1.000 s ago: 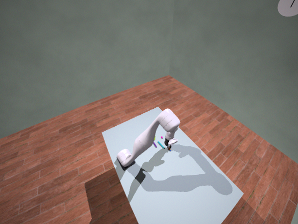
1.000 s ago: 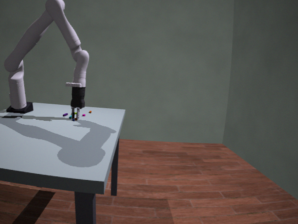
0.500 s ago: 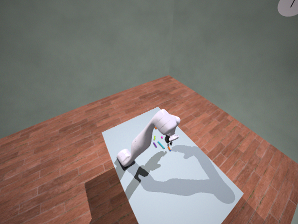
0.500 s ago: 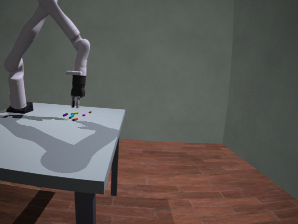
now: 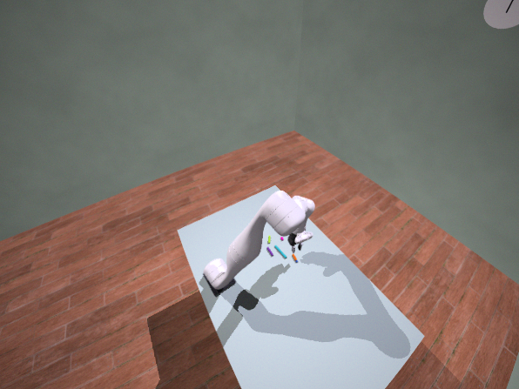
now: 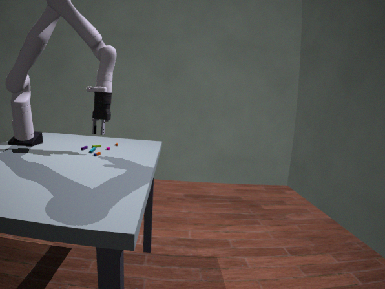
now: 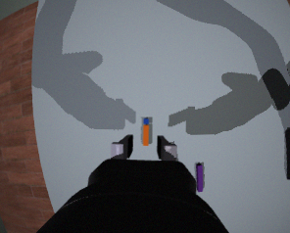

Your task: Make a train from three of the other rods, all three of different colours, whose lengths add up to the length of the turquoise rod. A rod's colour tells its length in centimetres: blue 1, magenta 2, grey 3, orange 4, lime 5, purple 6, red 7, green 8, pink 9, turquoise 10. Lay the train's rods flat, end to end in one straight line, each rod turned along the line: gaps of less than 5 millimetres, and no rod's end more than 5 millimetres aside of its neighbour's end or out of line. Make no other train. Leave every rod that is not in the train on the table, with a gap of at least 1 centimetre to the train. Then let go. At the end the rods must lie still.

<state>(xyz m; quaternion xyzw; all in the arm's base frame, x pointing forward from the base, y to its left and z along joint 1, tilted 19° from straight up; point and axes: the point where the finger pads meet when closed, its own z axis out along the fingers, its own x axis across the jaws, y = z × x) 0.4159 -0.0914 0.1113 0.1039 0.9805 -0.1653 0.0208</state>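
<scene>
Right now the lime rod is 50 mm behind my hand, 180 mm to the left of it and 100 mm below it. From my hand the other things lie so: turquoise rod (40 mm behind, 80 mm to the left, 100 mm below); then blue rod (10 mm behind, 30 mm to the right, 100 mm below); then magenta rod (20 mm ahead, 140 mm to the left, 100 mm below).
</scene>
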